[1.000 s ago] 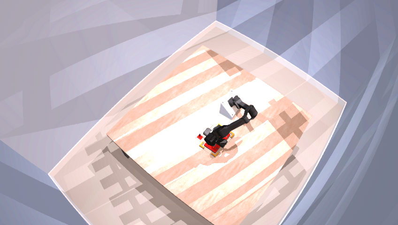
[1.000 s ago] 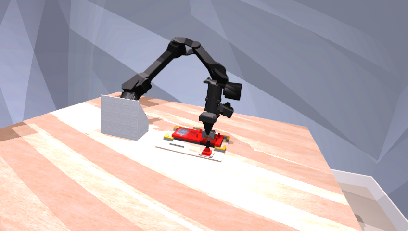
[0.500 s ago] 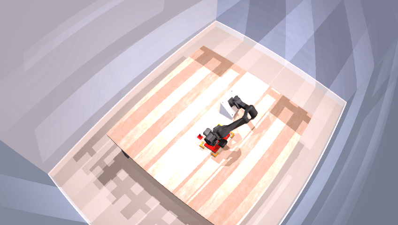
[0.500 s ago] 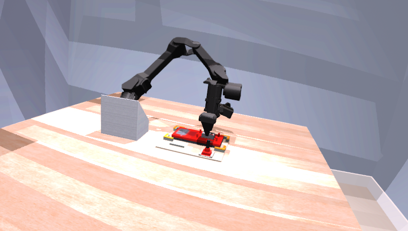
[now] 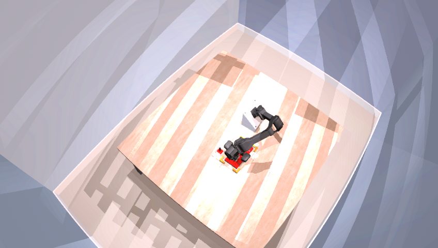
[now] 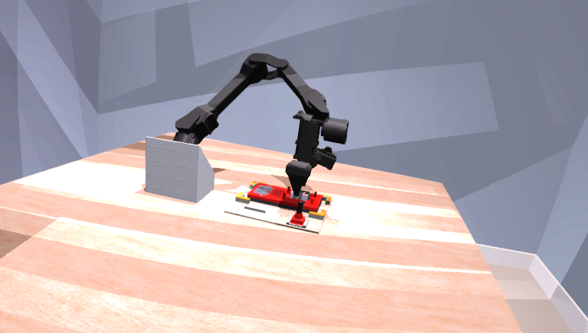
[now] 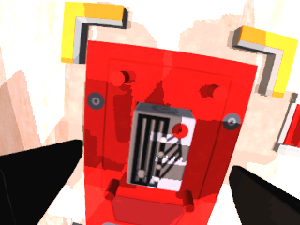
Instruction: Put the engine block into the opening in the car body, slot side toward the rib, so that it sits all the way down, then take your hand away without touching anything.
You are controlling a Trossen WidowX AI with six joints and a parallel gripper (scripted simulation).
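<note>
My gripper tip is now 20 mm above the engine block.
</note>
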